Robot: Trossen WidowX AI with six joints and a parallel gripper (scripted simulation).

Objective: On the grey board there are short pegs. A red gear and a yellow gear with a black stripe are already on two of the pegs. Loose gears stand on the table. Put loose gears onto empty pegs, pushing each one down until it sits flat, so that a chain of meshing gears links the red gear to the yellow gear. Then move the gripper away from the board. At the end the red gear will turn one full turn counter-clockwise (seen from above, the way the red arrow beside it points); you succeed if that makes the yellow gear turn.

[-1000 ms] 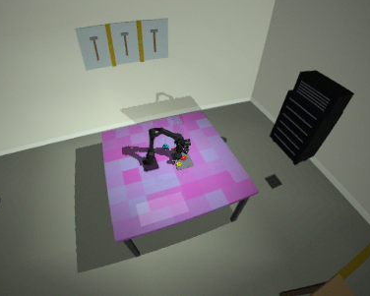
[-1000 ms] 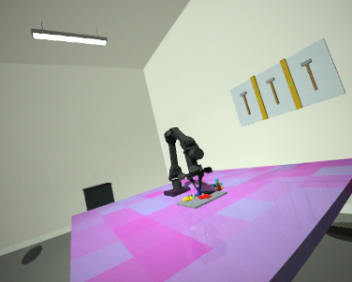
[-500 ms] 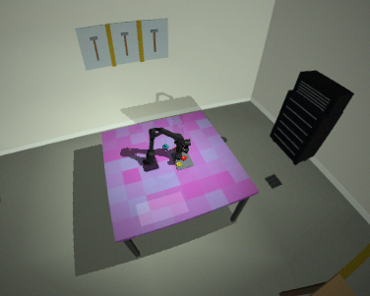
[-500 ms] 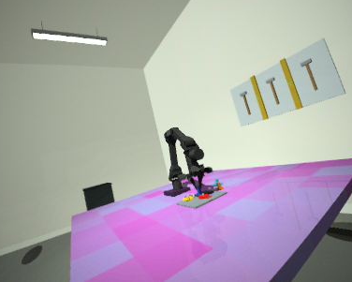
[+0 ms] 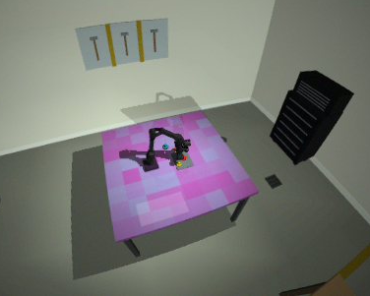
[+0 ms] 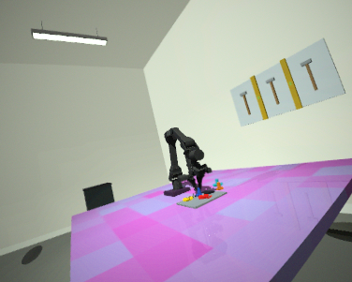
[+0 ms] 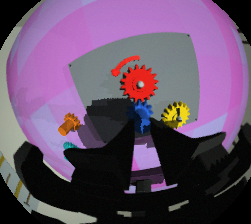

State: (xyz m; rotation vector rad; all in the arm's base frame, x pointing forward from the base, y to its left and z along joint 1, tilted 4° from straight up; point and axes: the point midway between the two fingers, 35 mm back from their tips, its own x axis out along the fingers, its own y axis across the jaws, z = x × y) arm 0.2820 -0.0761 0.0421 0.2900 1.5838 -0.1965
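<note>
The blue gear lies 1 cm below my gripper tip. The rest, counted from my gripper tip: red gear (4 cm ahead, 3 cm below, 2 cm to the right); then yellow gear (6 cm to the right, 3 cm behind, 2 cm below); then red arrow (7 cm ahead, 3 cm below, 1 cm to the right).
</note>
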